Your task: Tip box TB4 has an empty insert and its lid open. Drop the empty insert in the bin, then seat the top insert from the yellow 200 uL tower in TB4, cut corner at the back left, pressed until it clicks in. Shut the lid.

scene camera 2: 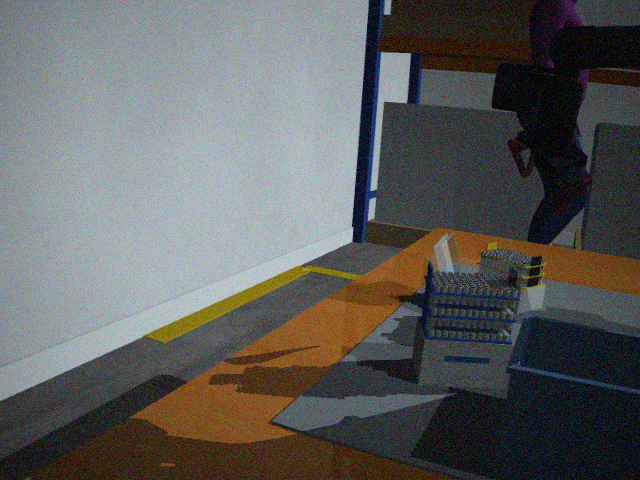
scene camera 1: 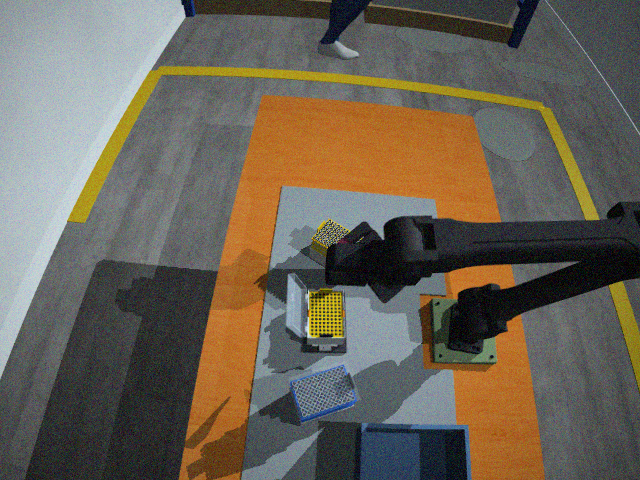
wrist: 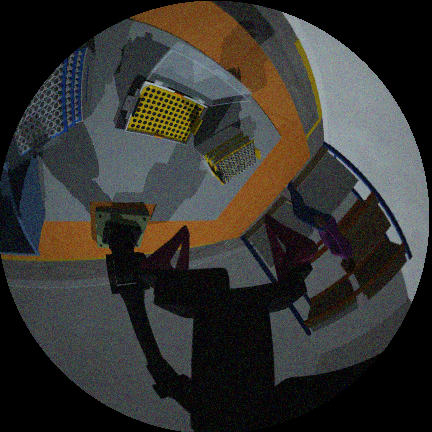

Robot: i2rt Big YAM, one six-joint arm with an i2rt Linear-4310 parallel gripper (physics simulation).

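Tip box TB4 (scene camera 1: 325, 341) stands on the grey mat, with a yellow insert (scene camera 1: 330, 313) (wrist: 165, 112) in it whose holes show dark and empty. Its clear lid (scene camera 1: 295, 310) (scene camera 2: 445, 253) (wrist: 200, 75) stands open on the wall side. The yellow tower (scene camera 1: 329, 235) (scene camera 2: 511, 258) (wrist: 235, 160) stands behind TB4, turned at an angle, with tips in its top insert. The blue bin (scene camera 1: 413, 426) (scene camera 2: 573, 379) (wrist: 32, 200) stands near the front. My gripper (scene camera 2: 542, 192) (wrist: 225, 223) is open and empty, high above the table; in scene camera 1 the arm hides most of its fingers.
A blue tip tower (scene camera 1: 323, 393) (scene camera 2: 467, 312) (wrist: 47, 102) stands between TB4 and the bin. The green base plate (scene camera 1: 439, 357) of the arm is right of TB4. A person (scene camera 1: 343, 23) (wrist: 335, 237) stands behind the table, near shelving.
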